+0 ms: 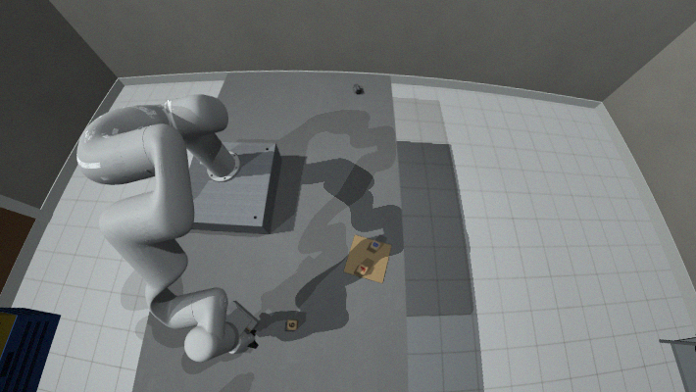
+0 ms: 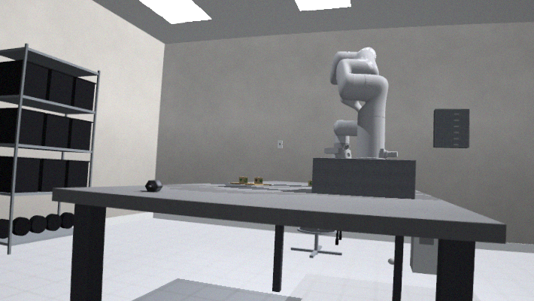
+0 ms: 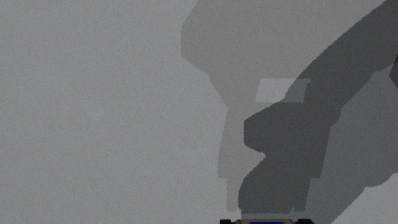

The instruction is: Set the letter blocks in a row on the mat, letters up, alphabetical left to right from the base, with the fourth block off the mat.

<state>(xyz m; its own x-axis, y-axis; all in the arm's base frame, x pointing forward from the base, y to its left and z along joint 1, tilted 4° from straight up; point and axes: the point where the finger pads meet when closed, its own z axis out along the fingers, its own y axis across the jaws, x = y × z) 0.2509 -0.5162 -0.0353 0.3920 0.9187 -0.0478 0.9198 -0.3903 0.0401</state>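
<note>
My hand is 34 cm short of the tan mat, 32 cm to the right of it and 4 cm above it. From my hand the other things lie so: black faceted object: 15 cm ahead, 113 cm to the left, 3 cm below.
</note>
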